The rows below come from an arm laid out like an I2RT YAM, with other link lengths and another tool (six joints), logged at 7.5 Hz.
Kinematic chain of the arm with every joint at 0, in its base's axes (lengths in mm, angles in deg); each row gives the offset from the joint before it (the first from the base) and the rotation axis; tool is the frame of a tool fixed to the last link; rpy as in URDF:
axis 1: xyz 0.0 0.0 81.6 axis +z
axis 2: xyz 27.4 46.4 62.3 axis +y
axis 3: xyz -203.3 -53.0 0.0 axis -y
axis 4: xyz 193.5 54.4 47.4 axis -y
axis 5: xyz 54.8 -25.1 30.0 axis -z
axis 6: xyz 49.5 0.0 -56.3 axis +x
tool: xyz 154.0 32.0 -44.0 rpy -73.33 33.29 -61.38
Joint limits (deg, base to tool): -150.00..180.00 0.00..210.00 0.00..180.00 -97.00..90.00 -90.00..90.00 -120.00..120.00
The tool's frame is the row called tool.
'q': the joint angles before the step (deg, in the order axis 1, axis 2, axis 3, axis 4, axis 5, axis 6). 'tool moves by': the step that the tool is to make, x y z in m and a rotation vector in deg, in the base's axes. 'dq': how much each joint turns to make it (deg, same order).
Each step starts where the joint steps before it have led.
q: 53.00 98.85 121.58 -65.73 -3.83 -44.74
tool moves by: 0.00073 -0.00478 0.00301 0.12 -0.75 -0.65
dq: -0.13 -1.40 -1.03 0.17 0.74 -0.04
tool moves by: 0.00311 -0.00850 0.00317 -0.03 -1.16 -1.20
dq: -0.58 -2.07 -1.81 0.41 1.09 -0.28
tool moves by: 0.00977 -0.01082 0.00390 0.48 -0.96 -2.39
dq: -2.06 -1.76 -1.40 0.61 0.54 -0.12
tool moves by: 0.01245 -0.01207 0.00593 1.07 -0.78 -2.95
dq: -2.99 -1.50 -0.66 0.48 -0.10 0.07
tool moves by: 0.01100 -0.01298 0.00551 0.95 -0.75 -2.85
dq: -2.98 -1.58 -0.76 0.39 -0.18 0.02
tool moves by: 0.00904 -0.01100 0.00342 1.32 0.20 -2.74
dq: -3.12 -1.07 -0.56 0.25 -0.98 0.64
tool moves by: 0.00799 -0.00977 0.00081 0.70 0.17 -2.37
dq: -2.56 -0.72 -0.74 0.36 -0.54 0.40
